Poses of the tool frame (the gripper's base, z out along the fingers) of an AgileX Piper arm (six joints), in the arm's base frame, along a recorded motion.
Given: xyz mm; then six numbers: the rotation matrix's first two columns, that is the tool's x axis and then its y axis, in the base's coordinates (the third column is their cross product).
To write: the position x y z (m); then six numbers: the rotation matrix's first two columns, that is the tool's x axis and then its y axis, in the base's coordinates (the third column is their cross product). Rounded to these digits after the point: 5 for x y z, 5 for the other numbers.
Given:
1: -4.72, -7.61, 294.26, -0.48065, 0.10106, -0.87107, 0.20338, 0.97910, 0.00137
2: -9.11, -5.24, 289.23, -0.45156, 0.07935, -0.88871, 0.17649, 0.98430, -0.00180
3: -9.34, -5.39, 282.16, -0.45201, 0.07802, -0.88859, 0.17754, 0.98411, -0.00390
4: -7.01, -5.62, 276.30, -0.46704, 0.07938, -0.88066, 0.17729, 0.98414, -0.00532
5: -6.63, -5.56, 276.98, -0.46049, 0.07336, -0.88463, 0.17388, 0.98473, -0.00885
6: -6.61, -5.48, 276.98, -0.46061, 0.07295, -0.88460, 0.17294, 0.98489, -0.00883
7: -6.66, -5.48, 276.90, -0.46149, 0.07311, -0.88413, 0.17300, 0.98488, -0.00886
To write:
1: -0.00472, -0.00761, 0.29426, -0.48065, 0.10106, -0.87107, 0.20338, 0.97910, 0.00137
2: -0.00911, -0.00524, 0.28923, -0.45156, 0.07935, -0.88871, 0.17649, 0.98430, -0.00180
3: -0.00934, -0.00539, 0.28216, -0.45201, 0.07802, -0.88859, 0.17754, 0.98411, -0.00390
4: -0.00701, -0.00562, 0.27630, -0.46704, 0.07938, -0.88066, 0.17729, 0.98414, -0.00532
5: -0.00663, -0.00556, 0.27698, -0.46049, 0.07336, -0.88463, 0.17388, 0.98473, -0.00885
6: -0.00661, -0.00548, 0.27698, -0.46061, 0.07295, -0.88460, 0.17294, 0.98489, -0.00883
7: -0.00666, -0.00548, 0.27690, -0.46149, 0.07311, -0.88413, 0.17300, 0.98488, -0.00886
